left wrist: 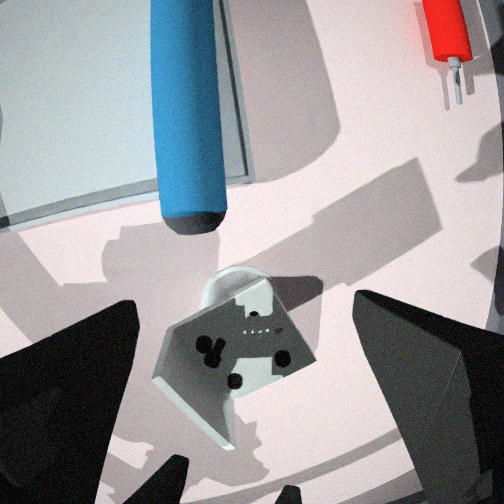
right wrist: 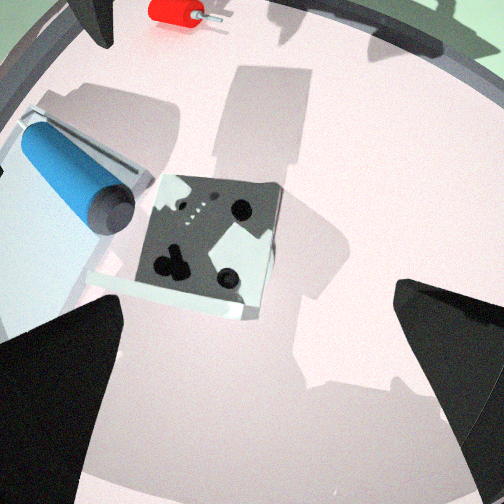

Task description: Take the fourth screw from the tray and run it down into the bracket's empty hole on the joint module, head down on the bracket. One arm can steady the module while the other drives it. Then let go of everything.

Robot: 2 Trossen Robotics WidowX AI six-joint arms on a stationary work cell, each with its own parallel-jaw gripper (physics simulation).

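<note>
The joint module point(left wrist: 235, 345) stands on the table with its grey bracket point(right wrist: 210, 240) facing up. Three black screw heads sit in the bracket point(right wrist: 241, 210) point(right wrist: 228, 278) point(right wrist: 162, 265). A further black screw point(right wrist: 176, 261) lies on the bracket against one of them; it also shows in the left wrist view point(left wrist: 215, 352). A small dark hole point(right wrist: 182, 205) is near the bracket's far corner. My left gripper point(left wrist: 245, 300) is open and empty above the module. My right gripper point(right wrist: 257, 292) is open and empty, just in front of the module.
A blue-handled driver point(left wrist: 187, 115) lies across the edge of the pale tray point(left wrist: 90, 100), its butt end pointing at the module. A red-handled driver point(left wrist: 446, 30) lies farther off on the table. The table's dark rim point(right wrist: 400, 30) curves behind.
</note>
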